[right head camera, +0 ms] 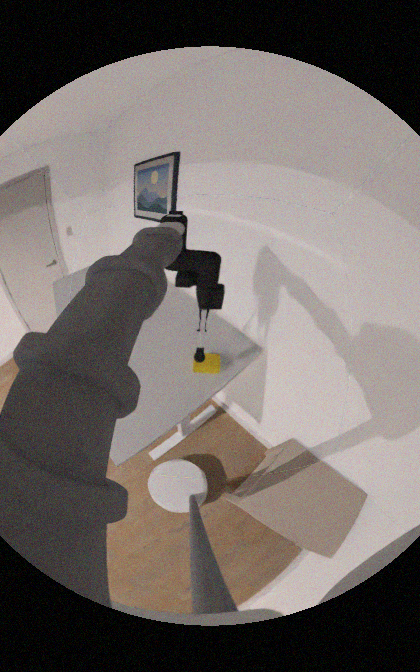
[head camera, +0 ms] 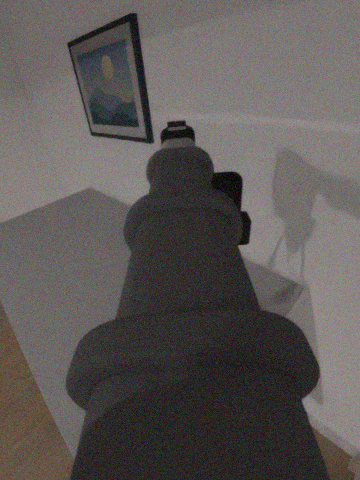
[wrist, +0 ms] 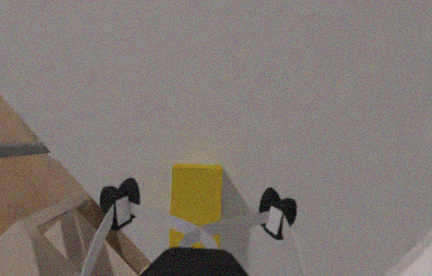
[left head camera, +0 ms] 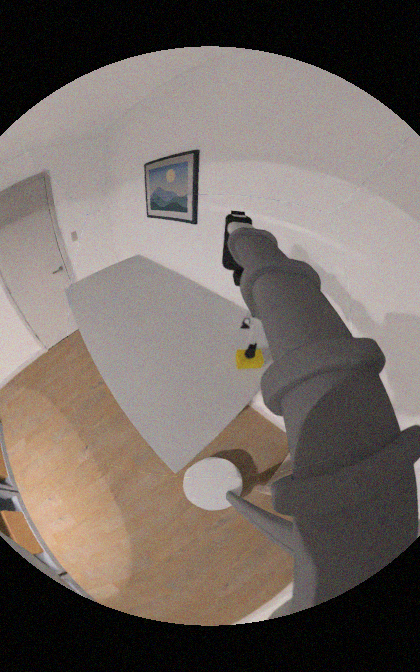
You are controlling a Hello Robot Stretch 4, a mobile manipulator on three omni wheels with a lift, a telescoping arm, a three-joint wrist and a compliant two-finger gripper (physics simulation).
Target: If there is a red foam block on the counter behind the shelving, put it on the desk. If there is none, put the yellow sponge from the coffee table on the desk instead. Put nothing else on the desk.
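Places are measured from the robot's base along level axes (x ahead, y left, z up), in metres.
Pixels of known places: gripper, fingertip midpoint: (wrist: 200, 198).
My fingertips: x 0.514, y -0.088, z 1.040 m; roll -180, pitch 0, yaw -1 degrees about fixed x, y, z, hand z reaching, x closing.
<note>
Behind a point stands the place of what it marks.
A yellow sponge (left head camera: 241, 361) (right head camera: 212, 364) (wrist: 196, 192) {x 0.508, y -0.098, z 0.967 m} lies flat on the light grey desk (head camera: 50, 265) {x 0.838, y 0.593, z 0.922 m} (left head camera: 125, 325) (right head camera: 155, 360) (wrist: 310, 100) {x 0.663, y 0.032, z 0.922 m}, near the corner by the wall. My gripper (left head camera: 248, 337) (right head camera: 200, 354) (wrist: 200, 198) {x 0.514, y -0.088, z 1.040 m} is open and empty above the sponge. In the wrist view its fingertips stand wide apart, one on each side of the sponge and clear of it. In the head camera view my arm hides the sponge and the fingers. A red foam block does not show in these views.
A white round stool (left head camera: 212, 483) (right head camera: 172, 487) stands near the desk's near corner. A brown panel (right head camera: 310, 500) is by the wall at the right. A framed picture (head camera: 107, 85) {x 1.335, y 0.302, z 1.539 m} (left head camera: 170, 187) (right head camera: 154, 187) hangs behind the desk. A door (left head camera: 30, 265) is at the left.
</note>
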